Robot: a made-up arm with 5 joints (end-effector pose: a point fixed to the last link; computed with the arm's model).
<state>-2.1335 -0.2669 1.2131 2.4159 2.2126</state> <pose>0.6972 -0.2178 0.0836 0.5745 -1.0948 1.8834</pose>
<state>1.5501 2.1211 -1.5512 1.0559 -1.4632</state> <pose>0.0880 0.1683 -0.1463 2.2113 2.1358 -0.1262</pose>
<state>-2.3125 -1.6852 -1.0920 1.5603 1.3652</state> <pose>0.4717 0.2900 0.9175 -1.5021 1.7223 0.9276</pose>
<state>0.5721 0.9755 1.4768 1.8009 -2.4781</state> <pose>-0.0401 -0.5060 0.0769 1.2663 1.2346 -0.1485</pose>
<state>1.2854 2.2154 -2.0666 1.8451 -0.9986</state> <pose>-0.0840 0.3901 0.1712 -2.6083 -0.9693 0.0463</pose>
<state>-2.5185 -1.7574 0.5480 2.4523 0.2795</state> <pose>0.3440 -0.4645 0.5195 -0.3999 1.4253 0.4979</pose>
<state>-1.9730 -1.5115 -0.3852 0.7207 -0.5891</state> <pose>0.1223 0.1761 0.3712 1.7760 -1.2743 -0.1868</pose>
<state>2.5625 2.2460 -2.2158 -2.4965 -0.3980</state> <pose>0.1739 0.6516 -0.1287 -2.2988 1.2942 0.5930</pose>
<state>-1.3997 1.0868 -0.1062 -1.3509 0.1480</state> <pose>-0.1530 -0.2516 0.6237 0.1813 -0.0159 1.0728</pose>
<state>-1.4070 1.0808 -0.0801 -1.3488 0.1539</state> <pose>-0.1510 -0.2446 0.6249 0.1778 -0.0024 1.0629</pose>
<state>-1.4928 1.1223 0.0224 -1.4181 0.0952</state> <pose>-0.1173 -0.2540 0.6551 0.1069 0.0639 1.1078</pose>
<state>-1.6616 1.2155 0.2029 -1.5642 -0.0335</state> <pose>-0.0601 -0.2658 0.7058 -0.0588 0.1553 1.2164</pose>
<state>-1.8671 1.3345 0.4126 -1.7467 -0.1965</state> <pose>-0.0266 -0.2577 0.7516 -0.3066 0.1968 1.3354</pose>
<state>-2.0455 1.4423 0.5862 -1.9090 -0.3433</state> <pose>-0.0446 -0.2387 0.7754 -0.5575 0.1651 1.3936</pose>
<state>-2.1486 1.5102 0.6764 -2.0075 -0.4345</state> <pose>-0.0793 -0.2302 0.7795 -0.7138 0.1126 1.3951</pose>
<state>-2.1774 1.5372 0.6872 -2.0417 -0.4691</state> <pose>-0.0963 -0.2357 0.7787 -0.7613 0.0806 1.3881</pose>
